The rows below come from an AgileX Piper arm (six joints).
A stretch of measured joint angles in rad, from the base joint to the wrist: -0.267, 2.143, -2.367, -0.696, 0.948, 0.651; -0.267, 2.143, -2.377, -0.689, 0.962, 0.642; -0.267, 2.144, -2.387, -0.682, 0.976, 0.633; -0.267, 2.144, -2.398, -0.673, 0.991, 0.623; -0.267, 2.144, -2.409, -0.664, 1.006, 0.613; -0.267, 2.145, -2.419, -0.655, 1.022, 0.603; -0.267, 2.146, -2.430, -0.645, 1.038, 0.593; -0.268, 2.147, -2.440, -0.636, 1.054, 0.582; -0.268, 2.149, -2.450, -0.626, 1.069, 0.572; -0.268, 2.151, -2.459, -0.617, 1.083, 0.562; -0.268, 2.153, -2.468, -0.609, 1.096, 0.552; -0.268, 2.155, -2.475, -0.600, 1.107, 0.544; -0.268, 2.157, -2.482, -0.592, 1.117, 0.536; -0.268, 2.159, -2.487, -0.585, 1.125, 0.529; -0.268, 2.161, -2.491, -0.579, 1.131, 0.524; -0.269, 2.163, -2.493, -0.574, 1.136, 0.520; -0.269, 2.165, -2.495, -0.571, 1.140, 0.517; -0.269, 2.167, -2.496, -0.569, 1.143, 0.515; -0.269, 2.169, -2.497, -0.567, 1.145, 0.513; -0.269, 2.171, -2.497, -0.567, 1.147, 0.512; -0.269, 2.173, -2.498, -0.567, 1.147, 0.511; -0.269, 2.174, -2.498, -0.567, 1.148, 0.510; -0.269, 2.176, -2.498, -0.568, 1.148, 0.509
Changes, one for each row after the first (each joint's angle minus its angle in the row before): 0.000, 0.000, -0.010, 0.007, 0.014, -0.009; 0.000, 0.001, -0.010, 0.007, 0.014, -0.009; 0.000, 0.000, -0.011, 0.009, 0.015, -0.010; 0.000, 0.000, -0.011, 0.009, 0.015, -0.010; 0.000, 0.001, -0.010, 0.009, 0.016, -0.010; 0.000, 0.001, -0.011, 0.010, 0.016, -0.010; -0.001, 0.001, -0.010, 0.009, 0.016, -0.011; 0.000, 0.002, -0.010, 0.010, 0.015, -0.010; 0.000, 0.002, -0.009, 0.009, 0.014, -0.010; 0.000, 0.002, -0.009, 0.008, 0.013, -0.010; 0.000, 0.002, -0.007, 0.009, 0.011, -0.008; 0.000, 0.002, -0.007, 0.008, 0.010, -0.008; 0.000, 0.002, -0.005, 0.007, 0.008, -0.007; 0.000, 0.002, -0.004, 0.006, 0.006, -0.005; -0.001, 0.002, -0.002, 0.005, 0.005, -0.004; 0.000, 0.002, -0.002, 0.003, 0.004, -0.003; 0.000, 0.002, -0.001, 0.002, 0.003, -0.002; 0.000, 0.002, -0.001, 0.002, 0.002, -0.002; 0.000, 0.002, 0.000, 0.000, 0.002, -0.001; 0.000, 0.002, -0.001, 0.000, 0.000, -0.001; 0.000, 0.001, 0.000, 0.000, 0.001, -0.001; 0.000, 0.002, 0.000, -0.001, 0.000, -0.001
